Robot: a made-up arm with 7 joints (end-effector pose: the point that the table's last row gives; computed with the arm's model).
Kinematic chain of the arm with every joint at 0, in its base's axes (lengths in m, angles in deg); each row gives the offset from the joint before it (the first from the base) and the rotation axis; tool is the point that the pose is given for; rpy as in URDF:
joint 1: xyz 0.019 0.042 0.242 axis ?
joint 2: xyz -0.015 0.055 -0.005 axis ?
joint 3: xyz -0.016 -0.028 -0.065 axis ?
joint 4: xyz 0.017 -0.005 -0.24 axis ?
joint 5: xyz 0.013 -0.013 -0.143 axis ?
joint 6: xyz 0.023 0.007 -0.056 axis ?
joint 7: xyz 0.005 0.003 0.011 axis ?
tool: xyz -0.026 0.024 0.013 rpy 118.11 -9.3 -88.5
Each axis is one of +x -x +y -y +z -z.
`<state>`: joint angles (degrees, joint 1 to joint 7).
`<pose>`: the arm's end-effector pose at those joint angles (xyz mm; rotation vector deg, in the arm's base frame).
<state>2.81 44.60 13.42 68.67 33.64 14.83 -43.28</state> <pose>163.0 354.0 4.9 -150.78 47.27 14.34</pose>
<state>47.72 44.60 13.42 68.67 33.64 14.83 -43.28</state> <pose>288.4 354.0 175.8 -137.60 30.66 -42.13</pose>
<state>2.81 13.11 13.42 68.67 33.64 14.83 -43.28</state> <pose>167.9 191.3 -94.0 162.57 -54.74 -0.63</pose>
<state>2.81 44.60 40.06 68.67 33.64 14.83 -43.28</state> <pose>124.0 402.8 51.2 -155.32 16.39 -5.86</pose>
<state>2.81 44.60 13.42 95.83 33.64 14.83 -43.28</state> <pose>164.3 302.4 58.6 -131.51 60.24 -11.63</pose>
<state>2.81 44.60 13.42 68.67 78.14 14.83 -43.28</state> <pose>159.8 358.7 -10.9 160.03 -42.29 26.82</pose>
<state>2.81 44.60 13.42 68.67 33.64 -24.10 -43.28</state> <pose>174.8 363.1 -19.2 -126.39 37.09 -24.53</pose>
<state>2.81 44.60 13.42 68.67 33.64 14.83 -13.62</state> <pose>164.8 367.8 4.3 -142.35 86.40 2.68</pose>
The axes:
joint 1: -y
joint 2: +x
joint 3: +z
joint 4: -y
joint 5: +z
joint 6: +y
joint 7: -x

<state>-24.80 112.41 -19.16 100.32 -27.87 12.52 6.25</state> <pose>155.1 347.5 194.2 17.73 88.57 98.40</pose>
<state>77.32 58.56 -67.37 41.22 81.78 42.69 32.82</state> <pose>371.6 412.7 178.2 91.16 -122.89 24.48</pose>
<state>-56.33 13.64 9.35 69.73 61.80 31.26 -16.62</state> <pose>-203.4 195.7 -65.5 103.90 -32.44 -28.23</pose>
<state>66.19 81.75 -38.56 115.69 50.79 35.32 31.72</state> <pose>221.1 311.0 284.4 -42.97 144.49 12.98</pose>
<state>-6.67 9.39 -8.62 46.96 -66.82 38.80 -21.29</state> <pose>102.9 75.6 -163.4 -54.33 91.33 108.72</pose>
